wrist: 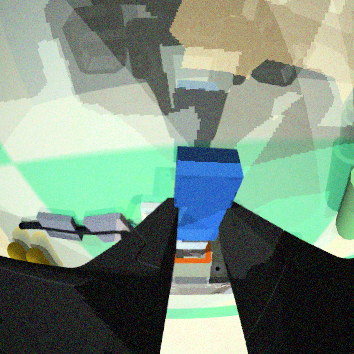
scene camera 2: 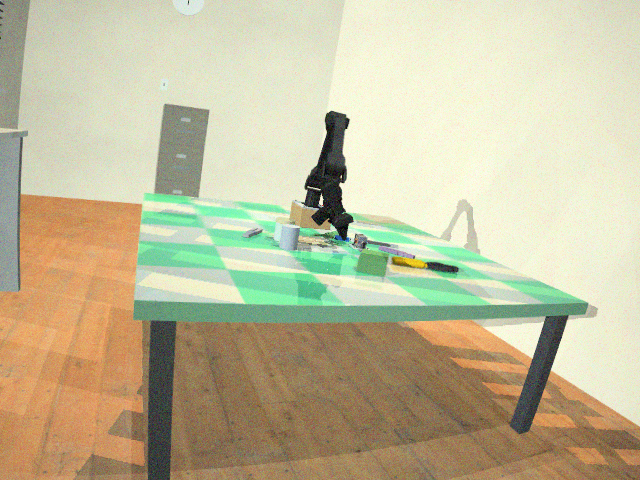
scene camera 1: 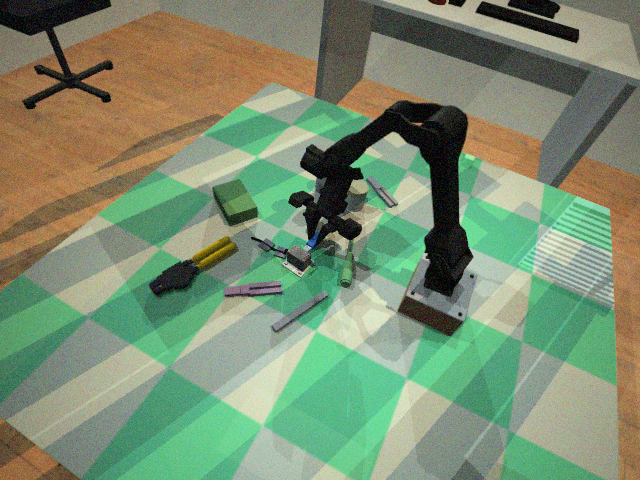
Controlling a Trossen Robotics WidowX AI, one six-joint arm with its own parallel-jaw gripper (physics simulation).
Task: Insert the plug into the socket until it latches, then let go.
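Places are measured from the arm's base along level axes (x ahead, y left, z up), in millimetres.
Pixels of known places: gripper, fingertip midpoint: (wrist: 197, 207) (scene camera 2: 343, 239) (scene camera 1: 313, 242); arm's base, origin of the base link: (scene camera 2: 311, 205) (scene camera 1: 440, 280).
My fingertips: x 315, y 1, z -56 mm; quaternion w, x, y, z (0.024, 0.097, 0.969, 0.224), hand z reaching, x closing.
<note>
For each thing: its top centre in the pictures, then the offset to it from my fingertips. "pt": a spot on its surface instead.
- plug, middle of its top: (wrist: 197, 230) (scene camera 1: 312, 241) (scene camera 2: 345, 236) 1 mm ahead, 2 mm left, 9 mm up
- socket, middle of its top: (wrist: 181, 290) (scene camera 1: 298, 252) (scene camera 2: 361, 235) 14 mm ahead, 59 mm left, 21 mm up
- yellow-handled pliers, surface spot: (scene camera 1: 206, 258) pt 204 mm ahead, 166 mm left, 4 mm down
- purple clip, middle of its top: (scene camera 1: 253, 288) (scene camera 2: 397, 250) 67 mm ahead, 180 mm left, 12 mm down
- grey bar, middle of its top: (scene camera 1: 301, 309) (scene camera 2: 378, 241) 54 mm back, 176 mm left, 14 mm down
- green screwdriver-like piece, middle of its top: (scene camera 1: 350, 256) (scene camera 2: 330, 231) 101 mm back, 4 mm right, 3 mm up
- green block, middle of its top: (scene camera 1: 234, 196) (scene camera 2: 374, 255) 249 mm ahead, 28 mm right, 16 mm up
- grey cylinder, middle of its top: (scene camera 2: 291, 225) 66 mm ahead, 223 mm right, 46 mm up
The plug (scene camera 1: 313, 240) (scene camera 2: 341, 238) (wrist: 207, 192) has a blue body, and my gripper (scene camera 1: 314, 236) (scene camera 2: 343, 236) (wrist: 197, 207) is shut on it. The socket (scene camera 1: 298, 256) (scene camera 2: 360, 240) (wrist: 192, 272) is a small grey block with an orange rim at its opening, on a pale base plate on the table. In the wrist view the plug's pale front end is at the orange rim, and the fingers hide part of the socket. How deep the plug sits cannot be told.
A dark cable with grey blocks (scene camera 1: 266, 244) (wrist: 105, 226) lies beside the socket. Around it are yellow-handled pliers (scene camera 1: 206, 258), a purple clip (scene camera 1: 253, 288), a grey bar (scene camera 1: 299, 311), a green screwdriver-like piece (scene camera 1: 346, 268), a green block (scene camera 1: 235, 201) (scene camera 2: 372, 262) and a grey cylinder (scene camera 2: 288, 237).
</note>
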